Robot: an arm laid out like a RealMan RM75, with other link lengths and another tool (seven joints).
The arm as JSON. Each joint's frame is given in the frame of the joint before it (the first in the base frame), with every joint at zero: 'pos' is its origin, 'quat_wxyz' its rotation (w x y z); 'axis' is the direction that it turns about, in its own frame. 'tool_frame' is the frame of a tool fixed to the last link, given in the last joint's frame.
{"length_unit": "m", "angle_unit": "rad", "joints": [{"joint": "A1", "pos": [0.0, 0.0, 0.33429], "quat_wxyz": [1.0, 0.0, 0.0, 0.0], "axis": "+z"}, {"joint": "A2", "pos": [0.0, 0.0, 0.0], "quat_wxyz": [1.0, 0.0, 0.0, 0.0], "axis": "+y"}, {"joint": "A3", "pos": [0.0, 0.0, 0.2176], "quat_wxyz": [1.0, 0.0, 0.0, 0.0], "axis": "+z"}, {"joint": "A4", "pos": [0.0, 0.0, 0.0], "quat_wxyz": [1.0, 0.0, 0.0, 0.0], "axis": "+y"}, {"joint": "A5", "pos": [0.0, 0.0, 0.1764], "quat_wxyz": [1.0, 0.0, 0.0, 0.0], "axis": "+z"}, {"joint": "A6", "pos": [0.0, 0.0, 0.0], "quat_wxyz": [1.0, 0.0, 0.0, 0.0], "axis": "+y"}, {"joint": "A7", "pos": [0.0, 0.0, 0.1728], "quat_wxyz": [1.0, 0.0, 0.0, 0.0], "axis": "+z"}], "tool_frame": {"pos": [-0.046, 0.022, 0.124], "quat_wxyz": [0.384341, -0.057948, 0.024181, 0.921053]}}
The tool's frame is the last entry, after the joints.
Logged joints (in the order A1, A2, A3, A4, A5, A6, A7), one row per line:
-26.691 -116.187 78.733 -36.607 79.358 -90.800 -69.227
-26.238 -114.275 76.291 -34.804 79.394 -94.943 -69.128
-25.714 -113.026 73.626 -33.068 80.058 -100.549 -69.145
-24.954 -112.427 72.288 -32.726 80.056 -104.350 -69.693
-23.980 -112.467 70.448 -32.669 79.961 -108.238 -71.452
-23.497 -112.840 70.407 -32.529 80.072 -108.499 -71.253
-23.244 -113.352 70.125 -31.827 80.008 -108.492 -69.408
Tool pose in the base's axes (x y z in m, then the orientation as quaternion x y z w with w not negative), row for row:
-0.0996 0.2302 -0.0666 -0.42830 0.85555 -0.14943 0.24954
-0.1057 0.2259 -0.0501 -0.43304 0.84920 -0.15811 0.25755
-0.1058 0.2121 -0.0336 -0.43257 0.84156 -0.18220 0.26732
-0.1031 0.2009 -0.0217 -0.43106 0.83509 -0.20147 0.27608
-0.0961 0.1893 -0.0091 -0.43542 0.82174 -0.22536 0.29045
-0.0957 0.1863 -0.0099 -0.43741 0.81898 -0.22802 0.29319
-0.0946 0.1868 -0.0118 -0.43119 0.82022 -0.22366 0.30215
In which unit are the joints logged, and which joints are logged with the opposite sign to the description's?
The joints are logged in degrees. Opposite sign: A4, A6.
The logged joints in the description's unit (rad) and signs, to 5 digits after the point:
-0.46585 -2.02785 1.37415 0.63891 1.38506 1.58476 -1.20824
-0.45794 -1.99448 1.33153 0.60744 1.38569 1.65707 -1.20651
-0.44879 -1.97268 1.28502 0.57715 1.39728 1.75491 -1.20681
-0.43553 -1.96222 1.26166 0.57118 1.39724 1.82125 -1.21637
-0.41853 -1.96292 1.22955 0.57018 1.39558 1.88911 -1.24707
-0.41010 -1.96943 1.22883 0.56774 1.39752 1.89366 -1.24360
-0.40568 -1.97837 1.22391 0.55549 1.39640 1.89354 -1.21140

